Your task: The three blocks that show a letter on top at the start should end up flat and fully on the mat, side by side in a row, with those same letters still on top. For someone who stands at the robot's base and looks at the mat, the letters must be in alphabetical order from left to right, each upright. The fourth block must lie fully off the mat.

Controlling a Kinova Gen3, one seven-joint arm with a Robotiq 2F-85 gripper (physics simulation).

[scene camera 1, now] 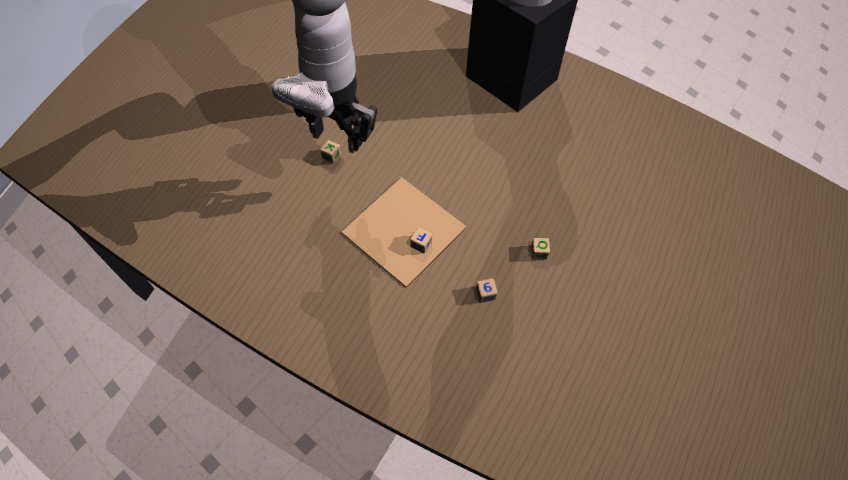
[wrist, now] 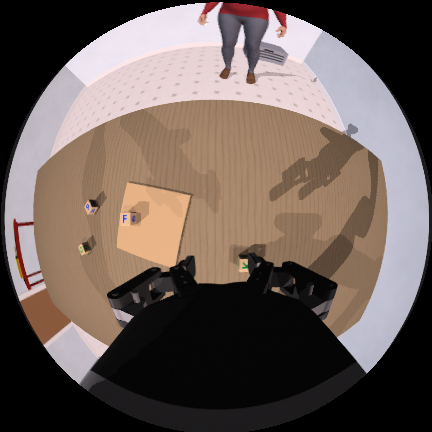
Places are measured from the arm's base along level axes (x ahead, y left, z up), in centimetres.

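Pixels of known places: gripper, fingertip midpoint: (scene camera 1: 336, 141) (wrist: 221, 262).
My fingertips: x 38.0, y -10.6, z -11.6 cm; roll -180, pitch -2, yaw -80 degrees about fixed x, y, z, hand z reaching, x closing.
Behind a point stands the place of what it marks.
My gripper (scene camera 1: 335, 141) @[x 38.0, y -10.6, z -11.6 cm] (wrist: 221, 262) @[x 38.0, y -10.6, z -11.6 cm] is open and empty, above the table close to the K block. The K block (scene camera 1: 330, 149) @[x 35.4, y -15.4, z -20.0 cm] (wrist: 244, 265) @[x 35.0, y -15.5, z -20.0 cm] lies off the mat with a green K on top, turned; in the wrist view the right finger partly covers it. The F block (scene camera 1: 421, 238) @[x 40.4, y 7.3, z -19.6 cm] (wrist: 125, 219) @[x 40.0, y 6.8, z -19.6 cm] lies flat on the tan mat (scene camera 1: 401, 193) @[x 34.4, y -1.1, z -22.2 cm] (wrist: 160, 245) @[x 35.9, y 0.0, z -22.1 cm], near its left edge in the wrist view, with a blue F on top that reads upright there. The Q block (scene camera 1: 540, 246) @[x 30.6, y 22.8, z -20.0 cm] (wrist: 84, 248) @[x 30.6, y 21.6, z -20.6 cm] shows a green Q on top. The blue digit block (scene camera 1: 486, 288) @[x 41.4, y 19.8, z -20.0 cm] (wrist: 91, 206) @[x 41.3, y 18.3, z -20.2 cm] lies off the mat.
The wooden table (scene camera 1: 654, 297) @[x 25.8, y 43.0, z -22.6 cm] (wrist: 225, 150) @[x 55.3, y -9.7, z -22.6 cm] carries the mat and blocks. A black pedestal (scene camera 1: 517, 53) @[x 7.0, y 3.0, z -8.6 cm] stands at the top of the scene view. A person (wrist: 242, 35) stands beyond the table's far edge in the wrist view. Dark arm shadows cross the table and part of the mat.
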